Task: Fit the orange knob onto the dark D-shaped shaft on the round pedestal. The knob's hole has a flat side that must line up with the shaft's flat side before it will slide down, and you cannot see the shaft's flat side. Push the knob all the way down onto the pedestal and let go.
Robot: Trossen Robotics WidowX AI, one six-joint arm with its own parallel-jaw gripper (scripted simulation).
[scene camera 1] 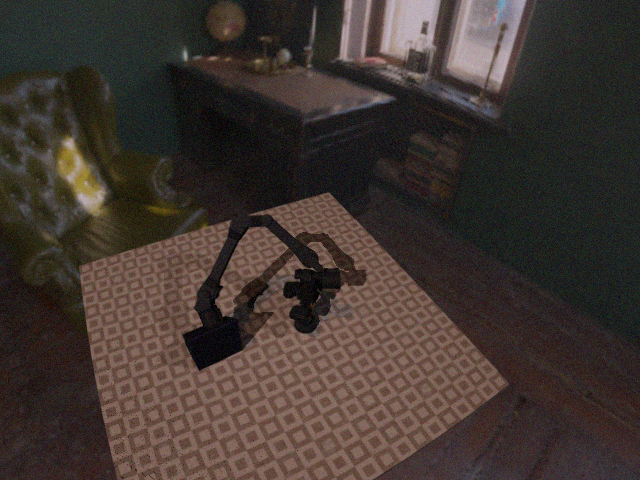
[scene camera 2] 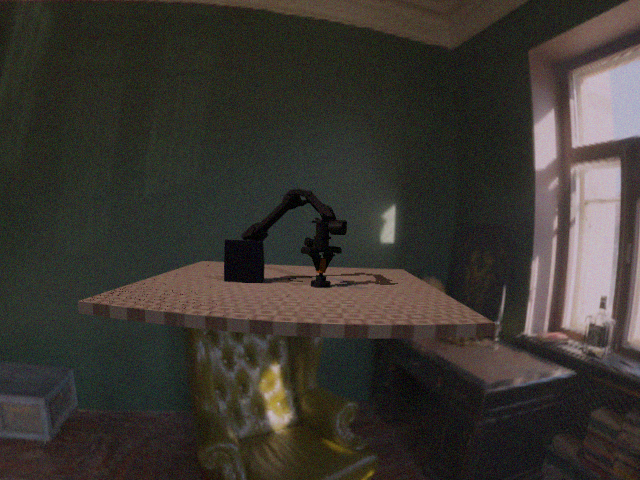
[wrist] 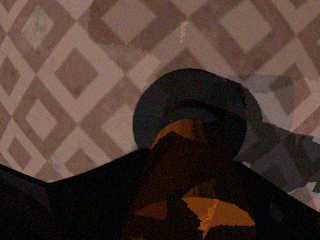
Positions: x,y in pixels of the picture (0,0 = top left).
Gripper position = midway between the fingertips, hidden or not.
The gripper shows in scene camera 1 (pixel 306 313), in scene camera 2 (pixel 320 270) and in the wrist view (pixel 189 163).
